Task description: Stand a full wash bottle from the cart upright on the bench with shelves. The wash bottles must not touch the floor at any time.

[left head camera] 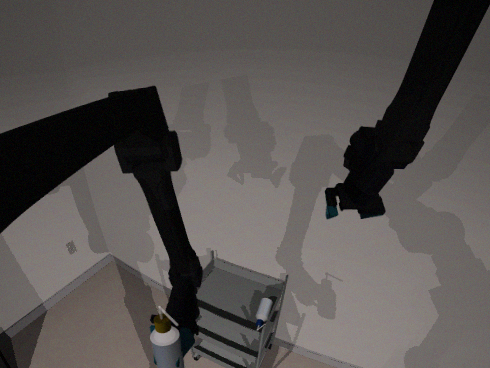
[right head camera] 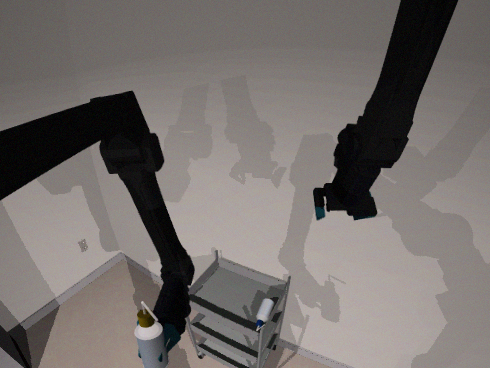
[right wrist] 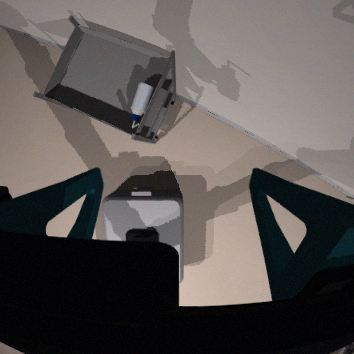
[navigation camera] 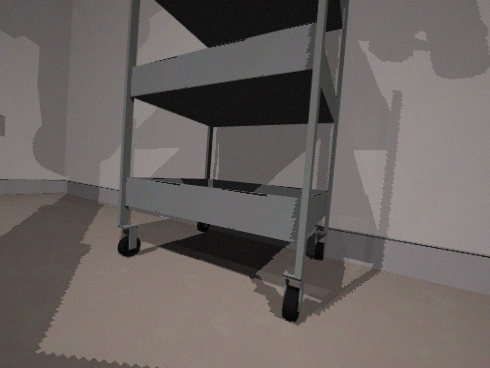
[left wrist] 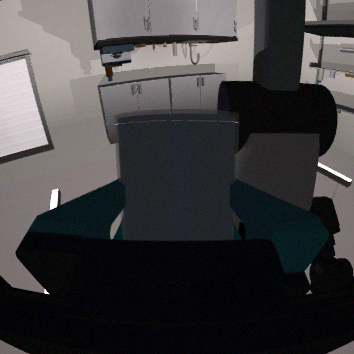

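A wash bottle (left head camera: 165, 336) (right head camera: 149, 337) (left wrist: 177, 160) with a yellow-brown cap, white nozzle and grey-blue body is near upright, cap up, beside the cart. My left gripper (left head camera: 167, 357) (right head camera: 150, 356) (left wrist: 177, 175) is shut on its body. Another white wash bottle (left head camera: 264, 310) (right head camera: 264, 311) (right wrist: 142, 99) with a blue cap seems to lie on the top tray of the grey cart (left head camera: 225, 286) (right head camera: 227, 289) (right wrist: 95, 62) (navigation camera: 210, 205), near a corner. My right gripper (left head camera: 351, 214) (right head camera: 343, 216) (right wrist: 175, 175) is open and empty, high up. Shelves (left wrist: 327, 27) show at the upper right in the left wrist view.
Walls stand behind and left of the cart. My grey base (right wrist: 142, 207) is near the cart in the right wrist view. The cart's casters (navigation camera: 291, 304) stand on the floor (navigation camera: 165, 320). Cabinets (left wrist: 155, 97) with a counter and a window (left wrist: 22, 107) show in the left wrist view.
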